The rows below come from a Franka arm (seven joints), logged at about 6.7 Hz.
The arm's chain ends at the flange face. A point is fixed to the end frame.
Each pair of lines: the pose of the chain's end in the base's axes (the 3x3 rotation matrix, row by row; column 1 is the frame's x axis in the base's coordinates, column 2 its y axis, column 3 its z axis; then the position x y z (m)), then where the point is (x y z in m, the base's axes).
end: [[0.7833 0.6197 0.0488], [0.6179 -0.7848 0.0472], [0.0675 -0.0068 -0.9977]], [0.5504 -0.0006 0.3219]
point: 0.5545 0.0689 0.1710
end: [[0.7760 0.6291 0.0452], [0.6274 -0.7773 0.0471], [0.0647 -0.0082 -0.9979]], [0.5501 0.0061 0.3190]
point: 0.5529 0.0756 0.1681
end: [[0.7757 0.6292 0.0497], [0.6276 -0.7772 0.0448], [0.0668 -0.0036 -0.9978]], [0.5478 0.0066 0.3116]
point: 0.5513 0.0757 0.1605
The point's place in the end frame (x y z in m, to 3 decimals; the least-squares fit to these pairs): 0.036 -0.051 0.154
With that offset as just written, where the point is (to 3 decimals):
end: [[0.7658 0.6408 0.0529], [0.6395 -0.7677 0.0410], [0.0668 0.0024 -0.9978]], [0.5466 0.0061 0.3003]
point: 0.550 0.075 0.149
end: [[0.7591 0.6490 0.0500], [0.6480 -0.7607 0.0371], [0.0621 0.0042 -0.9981]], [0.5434 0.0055 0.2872]
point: 0.545 0.073 0.136
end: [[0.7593 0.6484 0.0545], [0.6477 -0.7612 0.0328], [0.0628 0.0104 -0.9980]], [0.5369 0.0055 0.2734]
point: 0.540 0.073 0.121
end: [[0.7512 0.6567 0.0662], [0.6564 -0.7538 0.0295], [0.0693 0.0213 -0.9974]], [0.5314 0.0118 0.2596]
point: 0.535 0.078 0.107
